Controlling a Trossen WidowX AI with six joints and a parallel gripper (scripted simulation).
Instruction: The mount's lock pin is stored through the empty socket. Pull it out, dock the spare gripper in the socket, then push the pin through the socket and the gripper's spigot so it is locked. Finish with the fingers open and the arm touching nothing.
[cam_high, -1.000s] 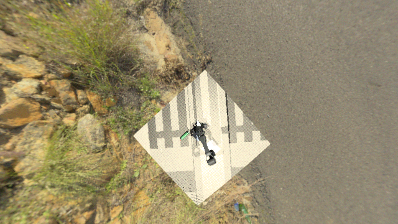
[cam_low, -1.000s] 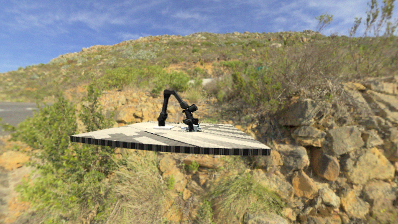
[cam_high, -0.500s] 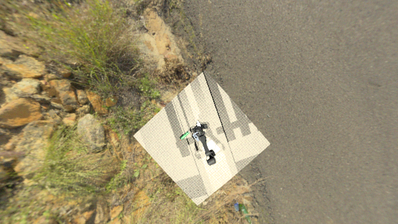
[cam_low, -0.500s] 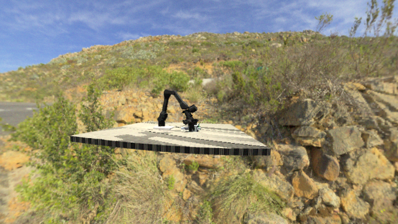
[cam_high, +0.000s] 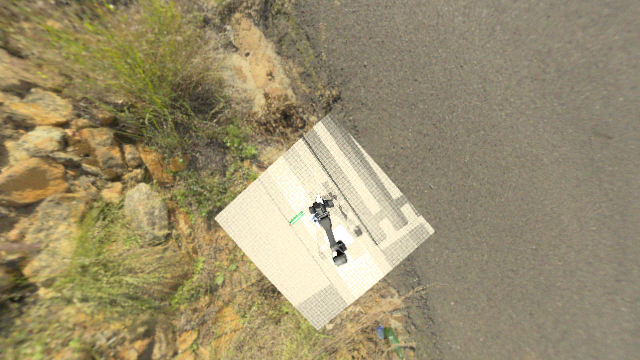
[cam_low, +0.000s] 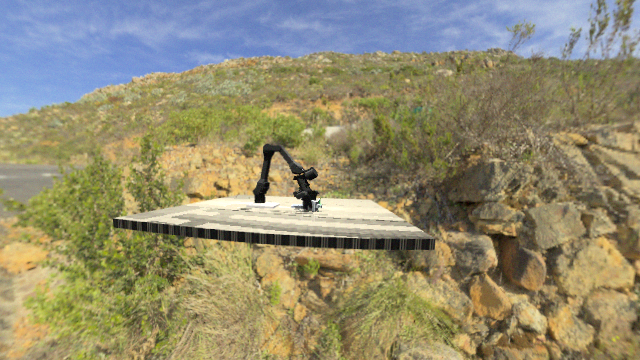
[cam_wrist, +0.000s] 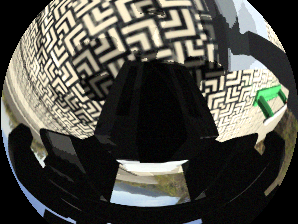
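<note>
The grey mount lies 90 mm behind my gripper tip, 120 mm to the left of it and 30 mm above it. The rest, counted from my gripper tip: green strip: 20 mm ahead, 240 mm to the left; then spare gripper: 10 mm above.
</note>
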